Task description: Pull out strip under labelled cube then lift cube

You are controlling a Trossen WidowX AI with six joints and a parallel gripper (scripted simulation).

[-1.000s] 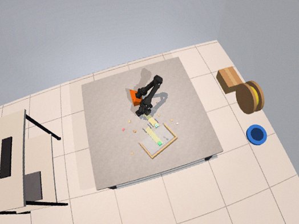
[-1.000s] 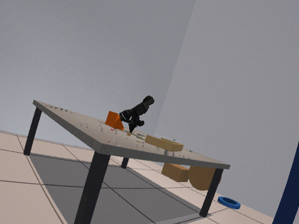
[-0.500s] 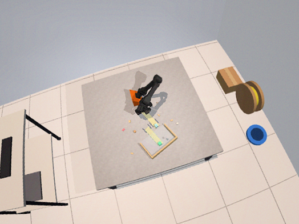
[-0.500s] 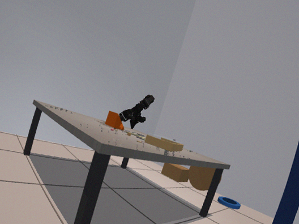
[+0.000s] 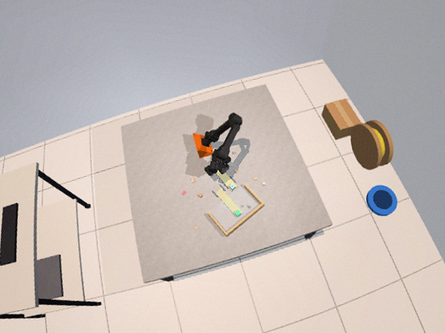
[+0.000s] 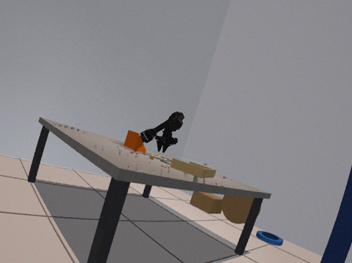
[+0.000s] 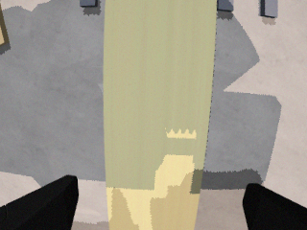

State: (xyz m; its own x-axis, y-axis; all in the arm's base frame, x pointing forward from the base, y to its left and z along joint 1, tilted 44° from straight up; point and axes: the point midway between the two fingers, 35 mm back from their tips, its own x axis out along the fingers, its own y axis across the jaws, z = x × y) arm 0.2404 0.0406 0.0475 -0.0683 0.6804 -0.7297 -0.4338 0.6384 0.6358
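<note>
My gripper tip is 4 cm short of the yellow strip, 2 cm to the right of it and 5 cm above it. From my gripper tip the other things lie so: labelled cube: 14 cm ahead, 7 cm to the left, 3 cm below.
</note>
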